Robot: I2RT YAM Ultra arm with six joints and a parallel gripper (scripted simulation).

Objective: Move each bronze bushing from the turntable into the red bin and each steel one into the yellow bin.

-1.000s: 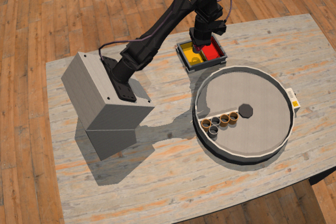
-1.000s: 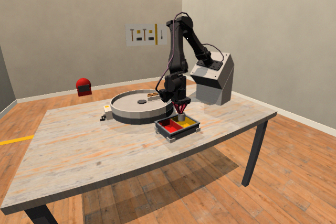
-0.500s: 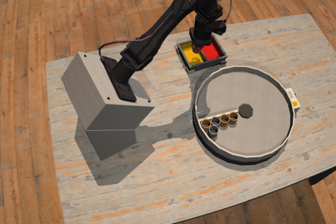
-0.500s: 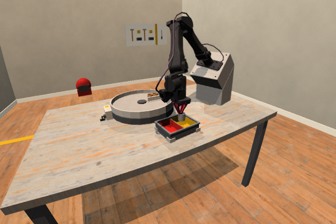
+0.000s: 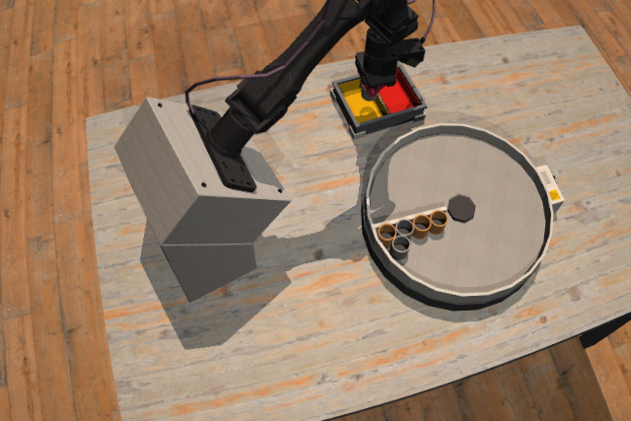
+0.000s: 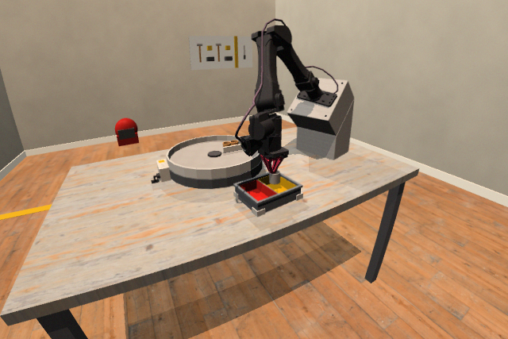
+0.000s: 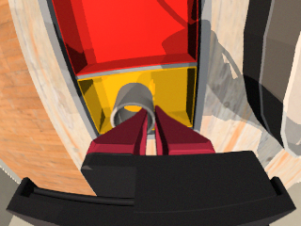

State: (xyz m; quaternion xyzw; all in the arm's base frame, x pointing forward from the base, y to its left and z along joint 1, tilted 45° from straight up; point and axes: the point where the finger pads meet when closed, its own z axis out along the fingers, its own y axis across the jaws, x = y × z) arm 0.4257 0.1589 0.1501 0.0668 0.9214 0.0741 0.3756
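My hand is 6 cm above the two-part bin tray, 3 cm short of it and 1 cm to the right of it. Also, from my hand: red bin (7 cm below, 7 cm ahead, 2 cm to the left); turntable (34 cm to the right, 7 cm ahead, 3 cm below); yellow bin (7 cm below, 1 cm to the left, 1 cm behind).
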